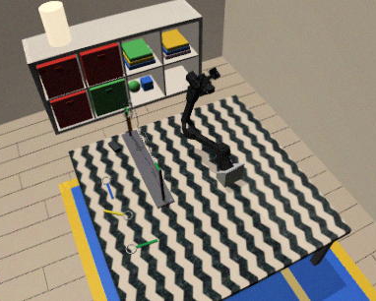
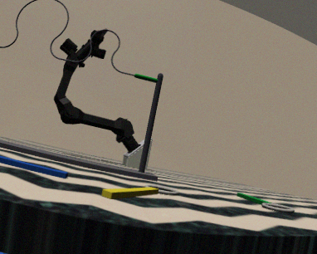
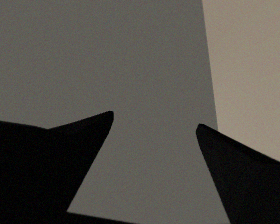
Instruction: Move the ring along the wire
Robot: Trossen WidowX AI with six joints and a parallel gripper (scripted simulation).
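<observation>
My gripper tip is 540 mm short of the small black block, 310 mm to the left of it and 610 mm above it.
</observation>
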